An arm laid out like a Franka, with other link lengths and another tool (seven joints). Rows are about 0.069 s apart.
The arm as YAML. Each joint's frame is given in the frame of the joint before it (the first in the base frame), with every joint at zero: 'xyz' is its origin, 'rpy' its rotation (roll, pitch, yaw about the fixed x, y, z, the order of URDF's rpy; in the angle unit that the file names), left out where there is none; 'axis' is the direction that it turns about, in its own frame. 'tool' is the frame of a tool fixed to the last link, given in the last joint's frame.
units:
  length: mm
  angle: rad
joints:
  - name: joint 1
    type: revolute
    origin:
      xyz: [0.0, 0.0, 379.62]
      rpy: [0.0, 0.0, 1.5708]
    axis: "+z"
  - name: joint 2
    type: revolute
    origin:
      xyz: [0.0, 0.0, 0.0]
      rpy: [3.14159, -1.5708, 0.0]
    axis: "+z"
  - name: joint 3
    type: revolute
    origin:
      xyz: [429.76, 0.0, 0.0]
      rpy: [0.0, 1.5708, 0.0]
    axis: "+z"
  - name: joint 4
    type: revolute
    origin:
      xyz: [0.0, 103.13, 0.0]
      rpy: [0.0, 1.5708, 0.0]
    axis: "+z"
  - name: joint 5
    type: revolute
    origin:
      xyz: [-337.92, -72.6, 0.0]
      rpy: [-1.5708, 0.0, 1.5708]
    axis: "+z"
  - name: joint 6
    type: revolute
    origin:
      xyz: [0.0, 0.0, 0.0]
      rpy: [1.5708, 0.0, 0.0]
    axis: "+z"
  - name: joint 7
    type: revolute
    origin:
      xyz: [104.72, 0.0, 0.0]
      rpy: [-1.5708, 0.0, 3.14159]
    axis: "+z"
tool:
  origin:
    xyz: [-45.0, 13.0, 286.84]
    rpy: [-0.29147, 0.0, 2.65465]
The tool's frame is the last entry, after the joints.
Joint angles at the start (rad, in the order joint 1, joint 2, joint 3, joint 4, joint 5, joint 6, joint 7):
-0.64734 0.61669 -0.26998 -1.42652 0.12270 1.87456 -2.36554
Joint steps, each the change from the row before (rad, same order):
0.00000 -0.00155 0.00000 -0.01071 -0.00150 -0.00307 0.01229
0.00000 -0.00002 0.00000 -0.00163 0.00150 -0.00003 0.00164
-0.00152 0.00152 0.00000 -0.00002 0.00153 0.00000 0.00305
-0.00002 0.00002 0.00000 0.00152 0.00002 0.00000 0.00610
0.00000 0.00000 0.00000 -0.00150 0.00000 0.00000 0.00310
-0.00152 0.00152 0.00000 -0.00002 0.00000 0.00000 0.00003
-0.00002 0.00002 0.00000 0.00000 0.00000 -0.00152 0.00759
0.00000 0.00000 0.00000 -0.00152 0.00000 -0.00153 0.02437
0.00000 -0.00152 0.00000 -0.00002 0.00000 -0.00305 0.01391
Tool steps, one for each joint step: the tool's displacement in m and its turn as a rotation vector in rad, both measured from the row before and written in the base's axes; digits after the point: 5 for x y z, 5 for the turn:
-0.00322 0.00319 -0.00285 0.00725 0.00969 -0.01327
-0.00008 0.00065 -0.00055 0.00181 0.00011 -0.00253
-0.00040 -0.00039 -0.00103 0.00133 0.00042 -0.00521
0.00071 -0.00035 0.00048 -0.00192 -0.00034 -0.00581
-0.00028 0.00040 -0.00054 0.00073 0.00127 -0.00329
-0.00086 -0.00063 -0.00103 0.00093 0.00123 -0.00155
0.00007 0.00039 -0.00008 0.00022 0.00172 -0.00757
0.00042 0.00086 -0.00069 -0.00089 0.00446 -0.02432
0.00021 0.00069 0.00088 -0.00034 0.00213 -0.01384

